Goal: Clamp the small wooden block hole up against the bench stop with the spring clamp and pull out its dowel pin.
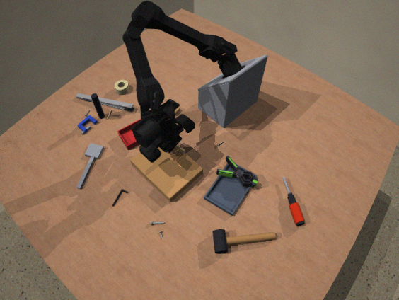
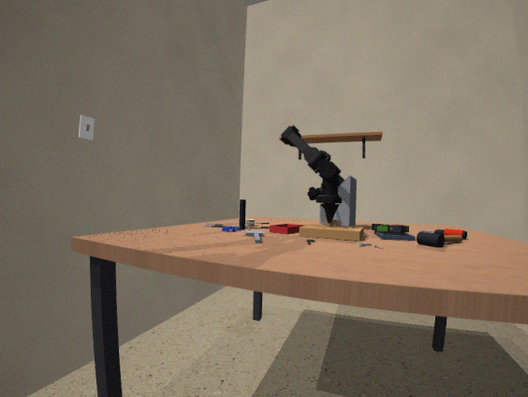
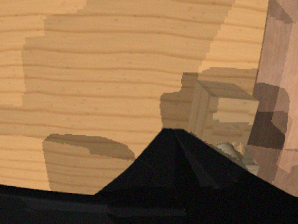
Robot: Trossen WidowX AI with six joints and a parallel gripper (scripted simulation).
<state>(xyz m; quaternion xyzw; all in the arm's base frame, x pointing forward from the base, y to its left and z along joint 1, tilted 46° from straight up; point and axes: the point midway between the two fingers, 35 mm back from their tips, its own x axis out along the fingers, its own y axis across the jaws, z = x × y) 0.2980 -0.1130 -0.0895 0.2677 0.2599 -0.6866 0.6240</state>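
The dowel pin is 20 mm below my hand and 20 mm behind it. From my hand the other things lie so: small wooden block: 40 mm below, 20 mm behind; wooden board: 60 mm below, 40 mm ahead, 20 mm to the left; bench stop: 40 mm below, 30 mm behind, 20 mm to the left.
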